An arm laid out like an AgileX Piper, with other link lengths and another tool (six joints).
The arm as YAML. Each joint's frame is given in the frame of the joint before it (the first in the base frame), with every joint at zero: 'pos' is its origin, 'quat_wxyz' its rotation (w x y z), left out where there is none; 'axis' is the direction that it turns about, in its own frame. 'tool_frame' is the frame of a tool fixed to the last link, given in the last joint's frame.
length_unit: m
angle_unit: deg
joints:
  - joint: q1
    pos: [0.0, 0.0, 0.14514]
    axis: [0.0, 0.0, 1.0]
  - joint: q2
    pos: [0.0, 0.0, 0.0]
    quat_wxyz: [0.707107, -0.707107, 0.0, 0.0]
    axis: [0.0, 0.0, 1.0]
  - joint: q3
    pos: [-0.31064, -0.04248, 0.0]
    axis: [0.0, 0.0, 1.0]
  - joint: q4
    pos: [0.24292, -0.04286, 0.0]
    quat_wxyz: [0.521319, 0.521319, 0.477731, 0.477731]
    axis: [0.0, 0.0, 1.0]
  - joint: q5
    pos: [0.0, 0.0, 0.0]
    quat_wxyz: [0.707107, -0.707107, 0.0, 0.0]
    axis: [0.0, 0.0, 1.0]
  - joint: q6
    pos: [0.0, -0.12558, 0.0]
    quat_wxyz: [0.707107, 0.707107, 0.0, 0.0]
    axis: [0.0, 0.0, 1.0]
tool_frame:
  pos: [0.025, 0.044, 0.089]
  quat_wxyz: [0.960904, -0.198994, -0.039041, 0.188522]
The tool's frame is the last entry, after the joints.
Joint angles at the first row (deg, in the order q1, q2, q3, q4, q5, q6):
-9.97 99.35 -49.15 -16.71 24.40 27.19
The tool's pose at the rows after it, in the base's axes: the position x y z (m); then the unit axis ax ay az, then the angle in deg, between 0 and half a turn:
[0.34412, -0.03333, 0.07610, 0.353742, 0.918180, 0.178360, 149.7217]
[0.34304, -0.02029, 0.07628, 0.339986, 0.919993, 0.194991, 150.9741]
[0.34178, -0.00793, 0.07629, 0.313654, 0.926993, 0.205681, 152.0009]
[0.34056, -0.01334, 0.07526, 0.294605, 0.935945, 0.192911, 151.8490]
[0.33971, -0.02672, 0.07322, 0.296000, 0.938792, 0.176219, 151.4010]
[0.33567, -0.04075, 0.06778, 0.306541, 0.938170, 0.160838, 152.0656]
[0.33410, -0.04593, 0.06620, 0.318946, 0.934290, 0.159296, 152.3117]
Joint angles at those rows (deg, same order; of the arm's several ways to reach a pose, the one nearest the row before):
-9.75 99.35 -49.15 -14.71 24.83 26.78
-8.81 99.35 -49.15 -10.07 24.97 21.96
-7.44 99.35 -49.15 -7.33 24.97 17.75
-7.43 99.35 -49.15 -10.44 24.84 18.18
-8.65 99.59 -49.15 -14.16 24.75 20.35
-10.37 100.38 -49.15 -16.48 25.24 21.69
-11.37 100.63 -49.15 -16.11 25.45 21.76

